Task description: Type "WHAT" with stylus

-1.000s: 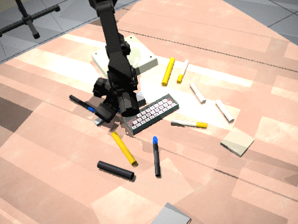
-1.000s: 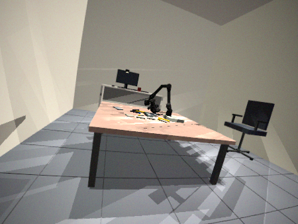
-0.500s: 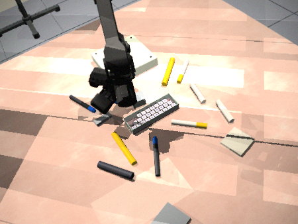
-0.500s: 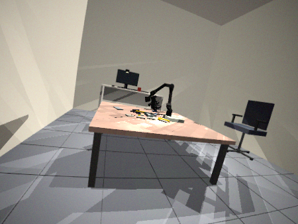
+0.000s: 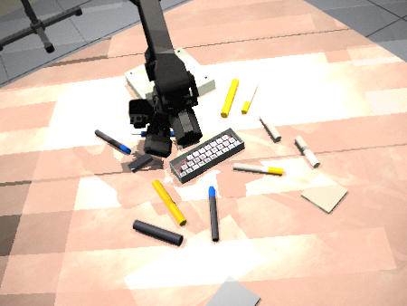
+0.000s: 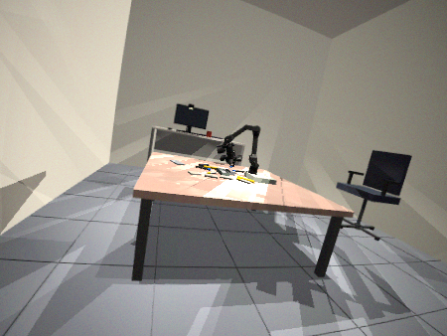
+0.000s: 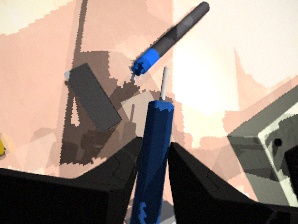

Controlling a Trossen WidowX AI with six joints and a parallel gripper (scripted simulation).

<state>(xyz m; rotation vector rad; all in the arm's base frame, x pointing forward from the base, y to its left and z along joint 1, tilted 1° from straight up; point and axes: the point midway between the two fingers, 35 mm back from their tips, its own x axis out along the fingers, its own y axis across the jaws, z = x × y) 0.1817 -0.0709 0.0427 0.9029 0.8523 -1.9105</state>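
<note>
Right now my gripper tip is 10 mm to the left of the blue stylus and 10 mm past it. Round my gripper tip: eraser: 50 mm to the right, 50 mm below, 30 mm ahead; white pad: 320 mm to the left, 310 mm ahead, 50 mm below.
</note>
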